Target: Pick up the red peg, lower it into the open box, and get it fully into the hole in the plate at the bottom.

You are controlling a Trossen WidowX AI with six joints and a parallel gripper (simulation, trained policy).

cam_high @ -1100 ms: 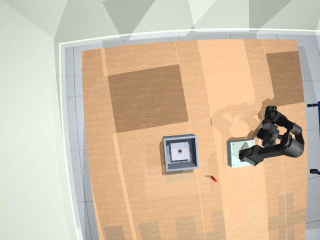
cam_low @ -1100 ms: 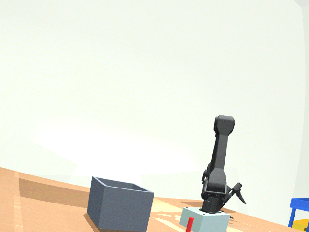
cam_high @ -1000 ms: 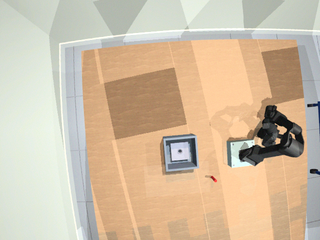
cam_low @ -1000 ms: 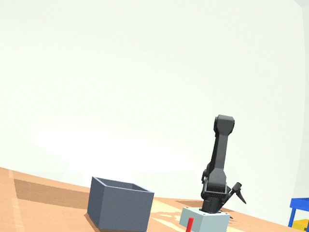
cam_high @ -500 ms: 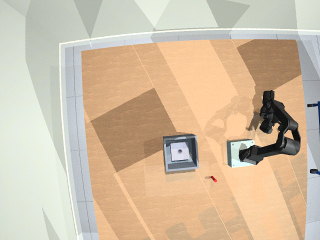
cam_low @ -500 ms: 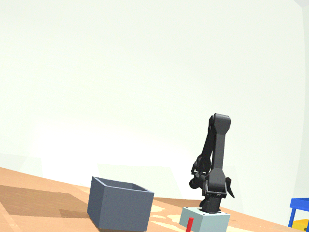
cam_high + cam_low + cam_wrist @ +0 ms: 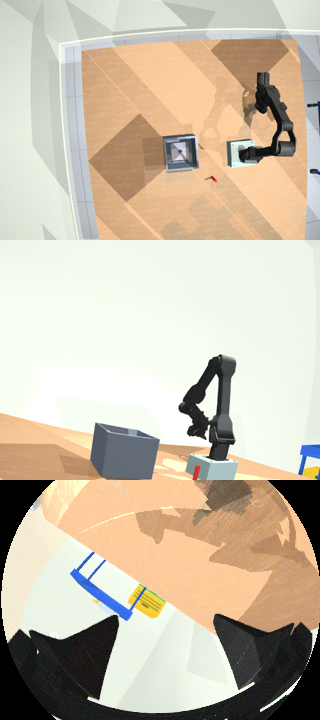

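The red peg lies 40 cm ahead of my gripper tip, 35 cm to the left of it and 8 cm below it.
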